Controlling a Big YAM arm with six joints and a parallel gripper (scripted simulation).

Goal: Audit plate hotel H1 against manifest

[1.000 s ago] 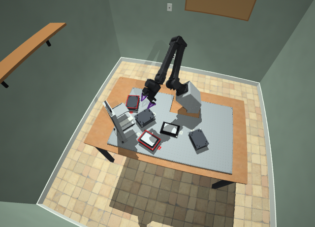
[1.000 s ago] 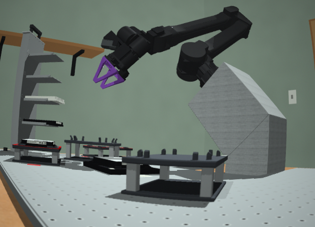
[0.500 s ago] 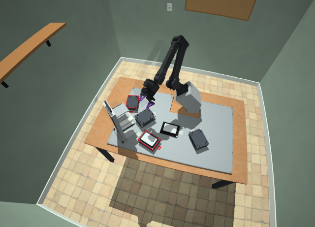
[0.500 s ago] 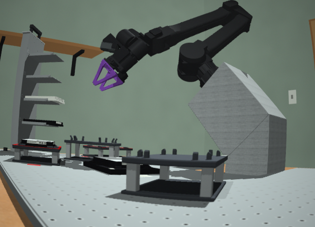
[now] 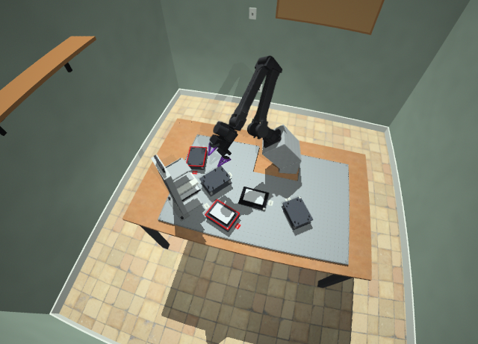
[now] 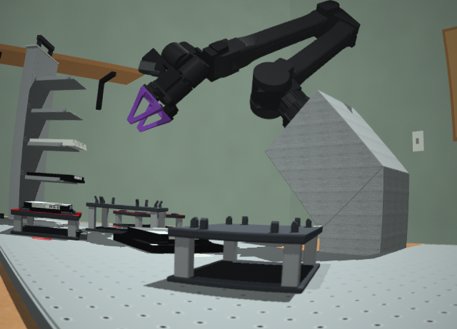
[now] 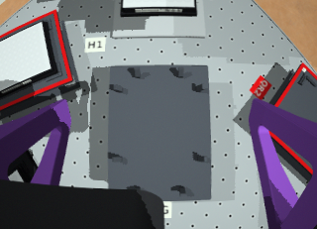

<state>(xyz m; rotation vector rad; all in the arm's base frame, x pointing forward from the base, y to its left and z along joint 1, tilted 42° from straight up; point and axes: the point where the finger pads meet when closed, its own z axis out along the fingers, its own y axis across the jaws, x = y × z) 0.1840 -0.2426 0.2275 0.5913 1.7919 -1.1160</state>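
My gripper is now 130 mm short of the white well plate, 150 mm to the left of it and 50 mm above it. The rest, counted from my hand: plate hotel H1: 180 mm ahead, 210 mm to the right, 30 mm below; then regrip nest: 10 mm ahead, 10 mm to the right, 190 mm below; then RG deck label: 60 mm behind, 70 mm to the left, 240 mm below.
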